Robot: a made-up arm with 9 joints.
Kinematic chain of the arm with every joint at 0, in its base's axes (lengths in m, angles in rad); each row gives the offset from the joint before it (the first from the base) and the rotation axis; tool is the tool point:
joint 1: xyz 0 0 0.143 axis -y
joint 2: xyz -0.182 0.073 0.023 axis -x
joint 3: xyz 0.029 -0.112 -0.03 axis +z
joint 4: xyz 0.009 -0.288 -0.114 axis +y
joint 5: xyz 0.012 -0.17 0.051 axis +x
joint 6: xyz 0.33 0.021 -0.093 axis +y
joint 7: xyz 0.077 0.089 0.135 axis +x
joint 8: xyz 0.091 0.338 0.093 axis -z
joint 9: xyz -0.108 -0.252 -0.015 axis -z
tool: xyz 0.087 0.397 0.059
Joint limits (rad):
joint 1: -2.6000..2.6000
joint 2: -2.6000..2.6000
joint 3: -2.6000..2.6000
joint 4: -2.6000..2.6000
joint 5: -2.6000..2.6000
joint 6: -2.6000..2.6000
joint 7: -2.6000..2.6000
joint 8: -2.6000..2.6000
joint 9: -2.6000..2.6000
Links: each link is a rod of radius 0.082 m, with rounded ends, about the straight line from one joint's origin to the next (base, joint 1, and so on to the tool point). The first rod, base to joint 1, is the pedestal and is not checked.
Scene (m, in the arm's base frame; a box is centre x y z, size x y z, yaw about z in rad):
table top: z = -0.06
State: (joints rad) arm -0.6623 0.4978 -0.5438 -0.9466 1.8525 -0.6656 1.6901 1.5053 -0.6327
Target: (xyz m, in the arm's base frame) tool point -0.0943 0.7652 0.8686
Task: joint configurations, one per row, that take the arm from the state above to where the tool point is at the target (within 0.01 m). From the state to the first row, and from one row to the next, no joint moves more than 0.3 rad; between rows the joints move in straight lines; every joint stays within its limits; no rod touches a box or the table.
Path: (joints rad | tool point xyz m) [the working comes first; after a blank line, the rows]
Joints at the target: -0.3065 1.7104 -0.6818 -1.6522 2.1719 0.0774 2.1325 1.7559 -0.2612
Straight joint move there: clear.

1: -0.5911 0.7403 -0.5714 -1.0877 1.9164 -0.5170 1.7786 1.5554 -0.5584 | 0.1320 -0.8336 0.9952
2: -0.5200 0.9828 -0.5990 -1.2288 1.9803 -0.3684 1.8671 1.6056 -0.4841 | 0.2781 -0.4627 1.1988
3: -0.4488 1.2253 -0.6266 -1.3699 2.0442 -0.2198 1.9555 1.6557 -0.4098 | 0.2684 0.0066 1.2705
4: -0.3777 1.4678 -0.6542 -1.5111 2.1081 -0.0712 2.0440 1.7058 -0.3355 | 0.1237 0.4545 1.1559
5: -0.3065 1.7104 -0.6818 -1.6522 2.1719 0.0774 2.1325 1.7559 -0.2612 | -0.0943 0.7652 0.8686

